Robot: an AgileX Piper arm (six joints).
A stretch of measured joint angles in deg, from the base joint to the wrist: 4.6 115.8 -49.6 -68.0 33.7 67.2; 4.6 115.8 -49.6 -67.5 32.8 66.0; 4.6 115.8 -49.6 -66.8 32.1 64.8; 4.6 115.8 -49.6 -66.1 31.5 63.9; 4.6 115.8 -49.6 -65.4 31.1 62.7; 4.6 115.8 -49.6 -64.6 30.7 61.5; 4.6 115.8 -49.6 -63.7 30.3 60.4; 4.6 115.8 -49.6 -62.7 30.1 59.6; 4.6 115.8 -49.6 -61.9 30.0 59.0; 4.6 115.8 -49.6 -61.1 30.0 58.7; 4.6 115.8 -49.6 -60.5 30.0 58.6; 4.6 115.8 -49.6 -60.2 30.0 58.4
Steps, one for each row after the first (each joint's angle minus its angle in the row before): 0.0 0.0 0.0 0.5 -0.9 -1.2; 0.0 0.0 0.0 0.7 -0.7 -1.2; 0.0 0.0 0.0 0.7 -0.6 -0.9; 0.0 0.0 0.0 0.7 -0.4 -1.2; 0.0 0.0 0.0 0.8 -0.4 -1.2; 0.0 0.0 0.0 0.9 -0.4 -1.1; 0.0 0.0 0.0 1.0 -0.2 -0.8; 0.0 0.0 0.0 0.8 -0.1 -0.6; 0.0 0.0 0.0 0.8 0.0 -0.3; 0.0 0.0 0.0 0.6 0.0 -0.1; 0.0 0.0 0.0 0.3 0.0 -0.2
